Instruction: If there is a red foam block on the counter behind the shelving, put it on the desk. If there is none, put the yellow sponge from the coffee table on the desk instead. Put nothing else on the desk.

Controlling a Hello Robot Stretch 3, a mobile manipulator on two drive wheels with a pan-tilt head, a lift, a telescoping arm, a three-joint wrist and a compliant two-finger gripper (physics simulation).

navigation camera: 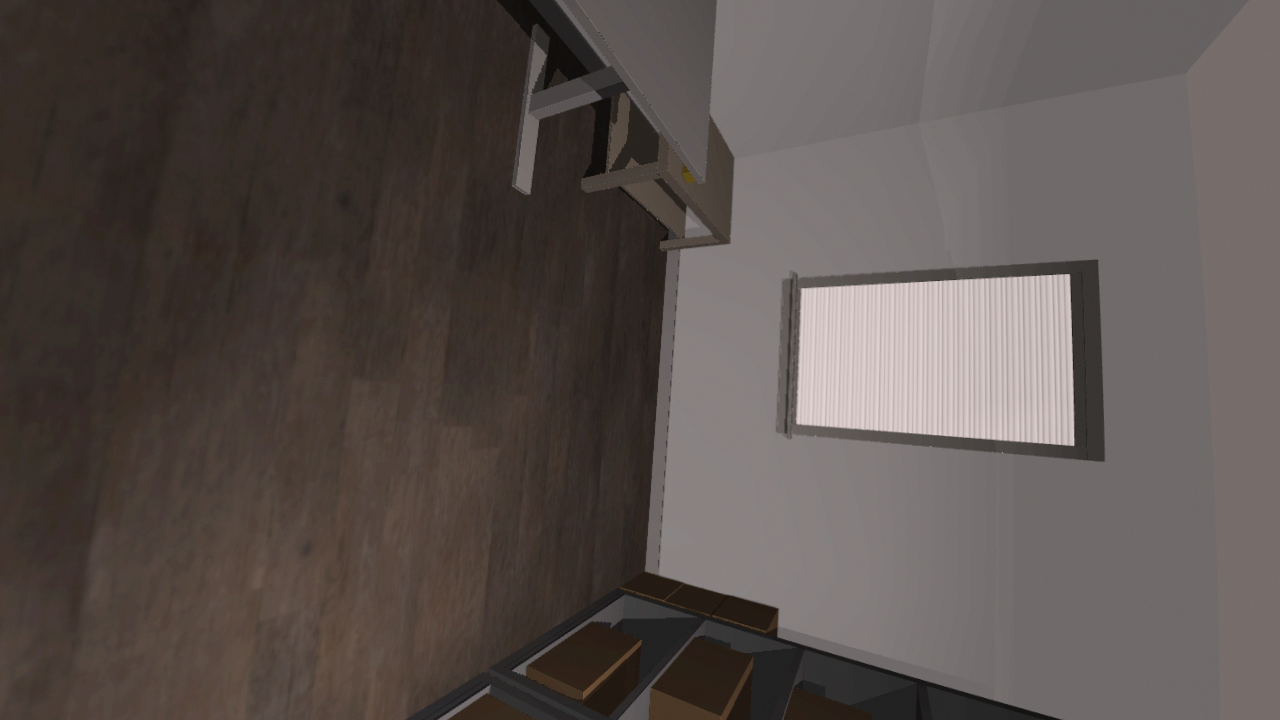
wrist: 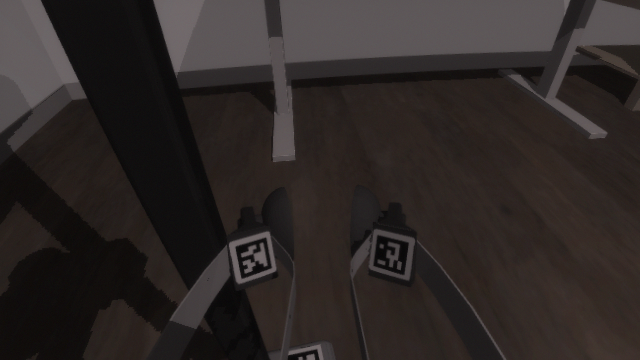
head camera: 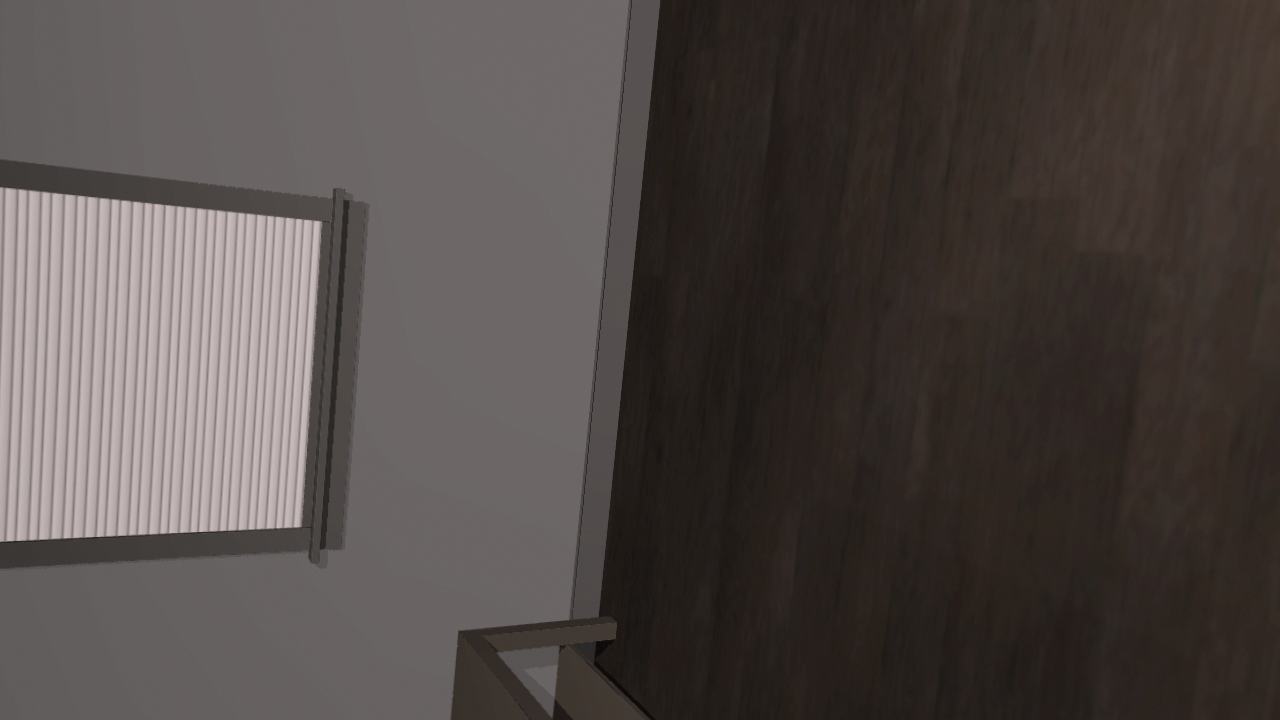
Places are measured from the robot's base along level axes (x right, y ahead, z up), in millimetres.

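Where they show: gripper, fingertip midpoint: [wrist: 321, 211].
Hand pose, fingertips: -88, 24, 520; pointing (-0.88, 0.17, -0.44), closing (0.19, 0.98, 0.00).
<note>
After its pixels a point has its place, as x, y, z.
The desk [navigation camera: 662, 62] @[-883, 1069, 720] shows its pale top at the upper edge of the navigation view; its two legs [wrist: 283, 135] [wrist: 575, 117] stand ahead in the wrist view. The wooden coffee table [navigation camera: 717, 201] @[-979, 2328, 450] [head camera: 474, 685] @[-903, 2425, 451] is beyond the desk in the navigation view and at the bottom of the head view. A small yellow patch, the sponge by its colour [navigation camera: 688, 174] @[-929, 1841, 479], shows on the coffee table, partly hidden by the desk's corner. My gripper [wrist: 321, 211] @[-88, 24, 520] is open and empty above the floor, short of the desk legs. The counter and any red foam block do not show.
Dark shelving [navigation camera: 519, 687] @[1095, 1200, 154] with brown boxes [navigation camera: 702, 676] @[1147, 1660, 670] stands at the bottom of the navigation view. A window with a pleated blind [navigation camera: 935, 358] @[-135, 2588, 1498] [head camera: 161, 367] @[-132, 2586, 1183] is on the far wall. A dark post [wrist: 145, 135] crosses the left of the wrist view.
</note>
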